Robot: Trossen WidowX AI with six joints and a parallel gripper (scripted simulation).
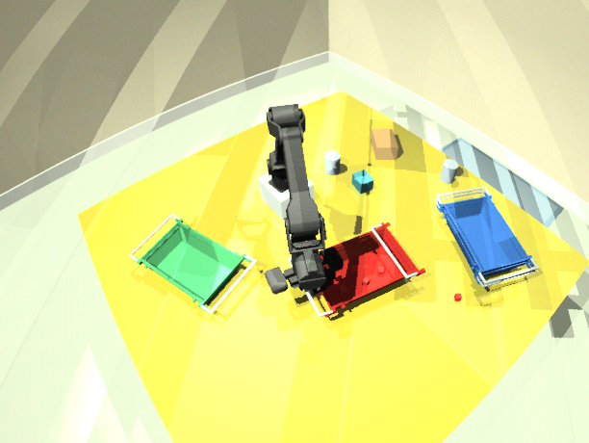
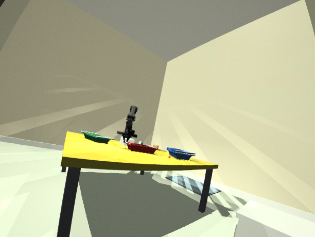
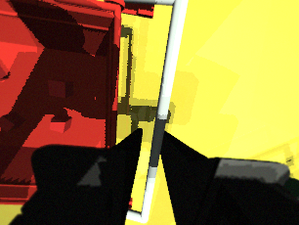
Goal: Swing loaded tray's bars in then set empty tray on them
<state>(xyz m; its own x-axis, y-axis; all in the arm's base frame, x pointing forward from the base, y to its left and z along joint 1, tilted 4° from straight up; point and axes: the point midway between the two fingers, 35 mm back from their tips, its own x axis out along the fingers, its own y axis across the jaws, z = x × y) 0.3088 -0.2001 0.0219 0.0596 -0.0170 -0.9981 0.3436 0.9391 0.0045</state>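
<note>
Right now my gripper tip is 29 cm past the green tray and 17 cm to the left of it. Also, from my gripper tip: brown box: 66 cm to the left, 24 cm behind, 2 cm below; red block: 32 cm ahead, 29 cm to the left, 4 cm below; cyan cube: 44 cm to the left, 17 cm behind, 3 cm below.
</note>
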